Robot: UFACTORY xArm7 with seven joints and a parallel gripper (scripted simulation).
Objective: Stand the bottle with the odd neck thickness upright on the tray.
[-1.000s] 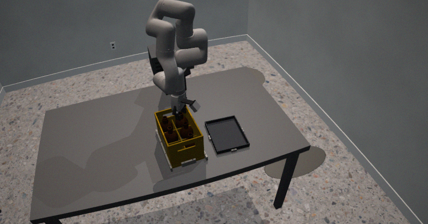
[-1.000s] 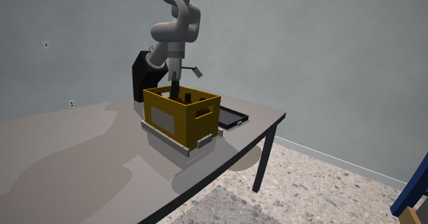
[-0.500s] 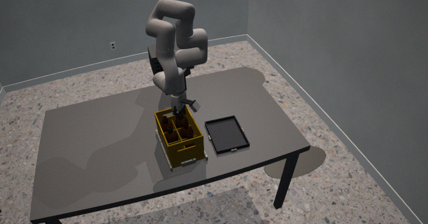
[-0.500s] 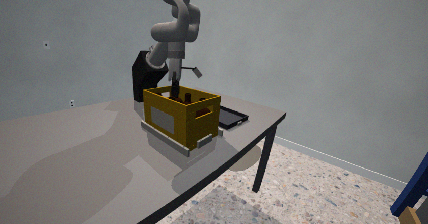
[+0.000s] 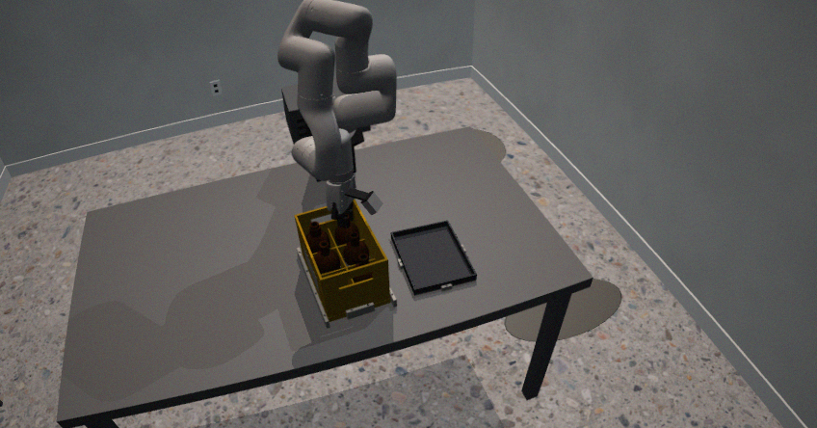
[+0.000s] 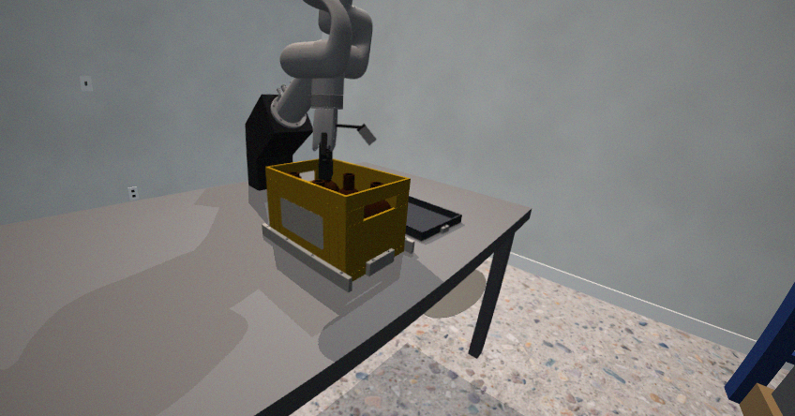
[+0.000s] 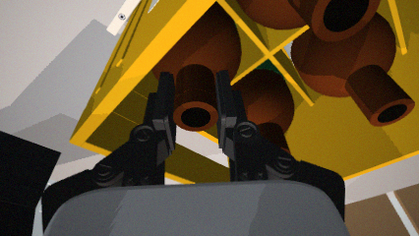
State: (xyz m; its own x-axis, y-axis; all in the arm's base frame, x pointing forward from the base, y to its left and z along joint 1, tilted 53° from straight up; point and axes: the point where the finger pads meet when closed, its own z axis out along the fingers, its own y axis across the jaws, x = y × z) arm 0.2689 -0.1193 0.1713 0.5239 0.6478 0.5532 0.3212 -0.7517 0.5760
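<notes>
My hand is 7 cm short of the yellow crate, 7 cm above it and 6 cm to the left of it. Also, from my hand: black tray 20 cm to the left, 16 cm ahead, 15 cm below.
</notes>
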